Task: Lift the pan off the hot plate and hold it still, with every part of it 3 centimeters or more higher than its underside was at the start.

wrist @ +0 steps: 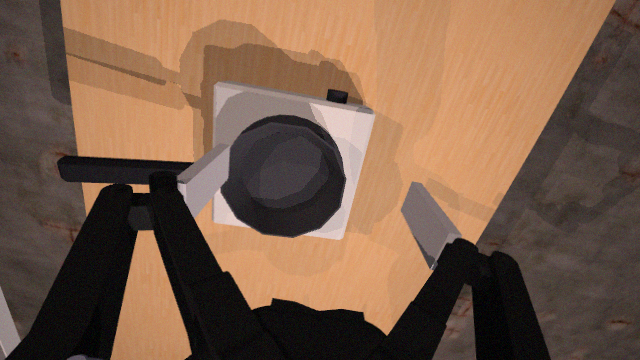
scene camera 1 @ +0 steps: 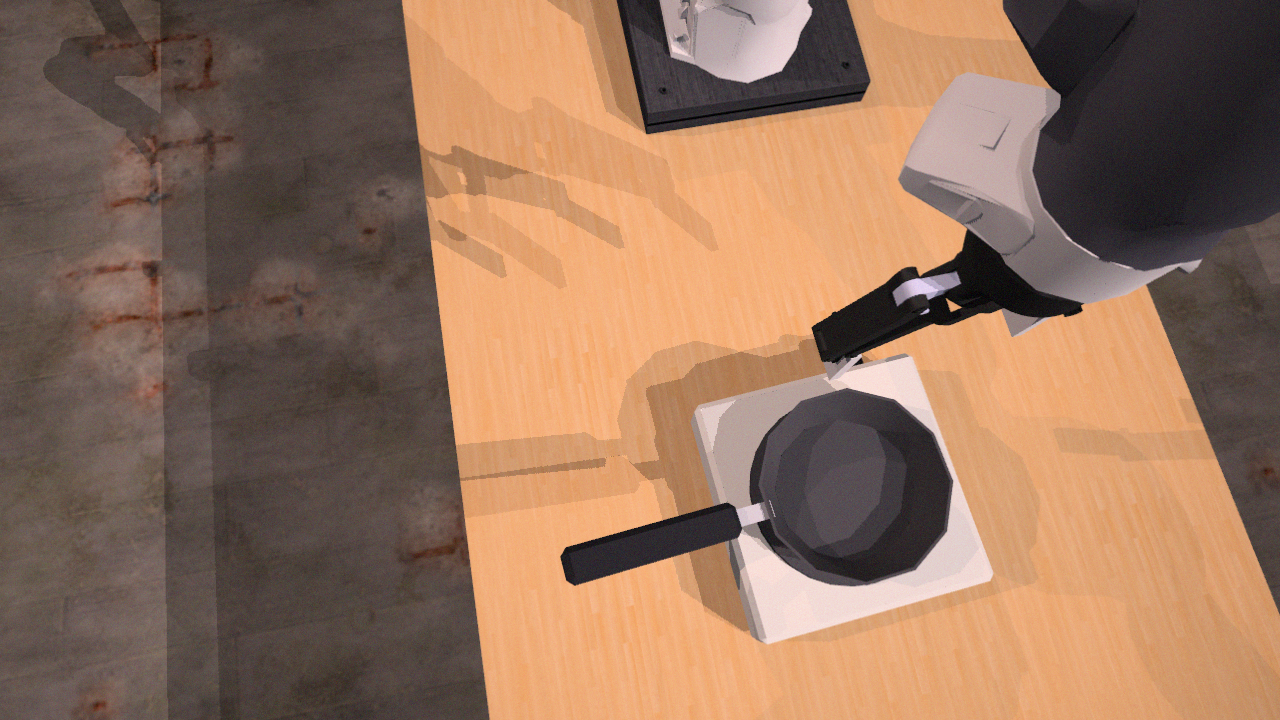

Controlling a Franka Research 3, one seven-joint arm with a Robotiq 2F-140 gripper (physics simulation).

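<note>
The dark round pan (scene camera 1: 854,488) (wrist: 287,175) sits upright on the white square hot plate (scene camera 1: 787,608) (wrist: 360,135). Its black handle (scene camera 1: 657,543) (wrist: 120,170) reaches out over the plate's edge, to the left in both views. My gripper (scene camera 1: 932,344) (wrist: 319,179) is wide open and empty, above the pan and plate. In the wrist view one finger pad overlaps the pan's left rim and the near end of the handle; the other is right of the plate. In the scene view the arm's wrist partly hides the farther finger.
A black knob (wrist: 337,96) sticks out from one side of the hot plate. The wooden table (scene camera 1: 537,376) (wrist: 475,60) bears it. The black base board (scene camera 1: 832,80) with the robot's white foot (scene camera 1: 751,44) stands at the top of the scene view.
</note>
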